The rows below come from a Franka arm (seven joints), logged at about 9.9 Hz.
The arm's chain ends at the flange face. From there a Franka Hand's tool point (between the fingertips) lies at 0.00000 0.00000 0.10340 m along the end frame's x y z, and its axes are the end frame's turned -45 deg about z.
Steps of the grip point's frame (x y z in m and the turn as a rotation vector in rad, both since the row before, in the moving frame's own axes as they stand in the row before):
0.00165 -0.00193 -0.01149 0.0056 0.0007 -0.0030
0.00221 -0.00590 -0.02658 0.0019 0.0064 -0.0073
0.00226 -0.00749 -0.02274 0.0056 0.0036 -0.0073
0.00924 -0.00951 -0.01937 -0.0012 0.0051 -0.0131
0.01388 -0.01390 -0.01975 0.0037 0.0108 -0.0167
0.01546 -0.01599 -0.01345 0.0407 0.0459 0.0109
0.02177 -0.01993 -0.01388 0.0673 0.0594 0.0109
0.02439 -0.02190 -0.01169 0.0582 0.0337 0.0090
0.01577 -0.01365 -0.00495 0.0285 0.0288 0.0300
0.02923 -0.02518 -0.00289 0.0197 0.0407 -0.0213
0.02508 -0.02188 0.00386 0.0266 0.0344 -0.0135
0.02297 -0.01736 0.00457 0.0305 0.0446 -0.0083
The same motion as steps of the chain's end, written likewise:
0.00016 -0.00207 -0.01149 0.0045 -0.0035 -0.0030
-0.00294 -0.00513 -0.02658 0.0059 0.0032 -0.0073
-0.00355 -0.00622 -0.02274 0.0065 -0.0014 -0.0073
-0.00065 -0.01297 -0.01937 0.0028 0.0045 -0.0131
-0.00052 -0.01858 -0.01974 0.0103 0.0050 -0.0167
-0.00079 -0.01591 -0.01326 0.0612 0.0037 0.0109
0.00183 -0.02023 -0.01346 0.0896 -0.0056 0.0109
0.00352 -0.02601 -0.01146 0.0650 -0.0173 0.0090
0.00141 -0.01662 -0.00487 0.0405 0.0002 0.0300
0.00138 -0.03404 -0.00278 0.0427 0.0148 -0.0213
0.00172 -0.02874 0.00396 0.0431 0.0055 -0.0135
0.00296 -0.02303 0.00472 0.0531 0.0100 -0.0083

